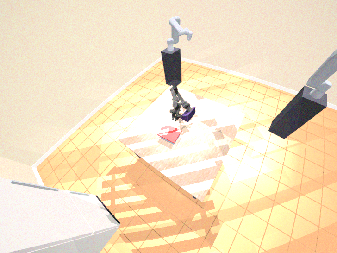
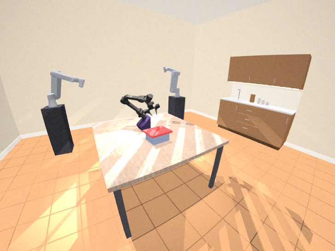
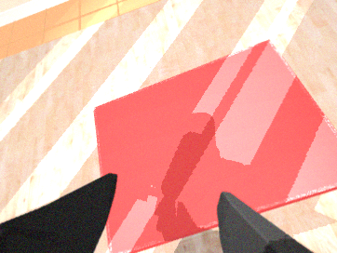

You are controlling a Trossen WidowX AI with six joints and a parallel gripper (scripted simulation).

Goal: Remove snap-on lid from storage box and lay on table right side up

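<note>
Now: the red lid 14 cm below my gripper tip, 9 cm ahead of it and 1 cm to the right of it. Also, from my gripper tip: pale blue storage box (19 cm below, 9 cm ahead, 1 cm to the right).
</note>
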